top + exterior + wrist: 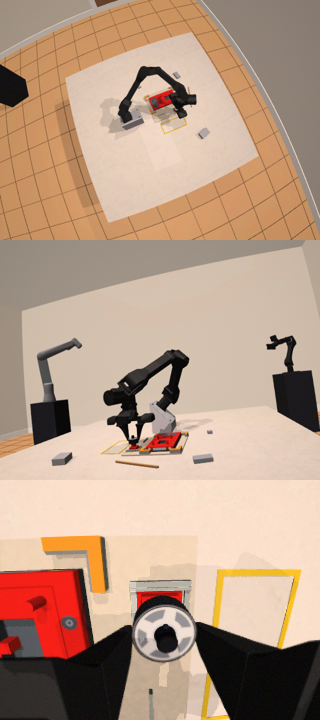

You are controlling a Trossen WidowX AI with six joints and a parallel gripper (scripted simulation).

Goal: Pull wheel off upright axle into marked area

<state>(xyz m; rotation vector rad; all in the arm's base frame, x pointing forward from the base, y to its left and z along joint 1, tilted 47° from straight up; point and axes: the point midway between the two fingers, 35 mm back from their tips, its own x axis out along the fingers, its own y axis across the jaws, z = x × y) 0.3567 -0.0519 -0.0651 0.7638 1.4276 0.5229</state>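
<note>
The wheel lies right at my gripper tip. The rest, counted from my gripper tip: wooden rod 16 cm ahead, 4 cm to the left, 4 cm below.
</note>
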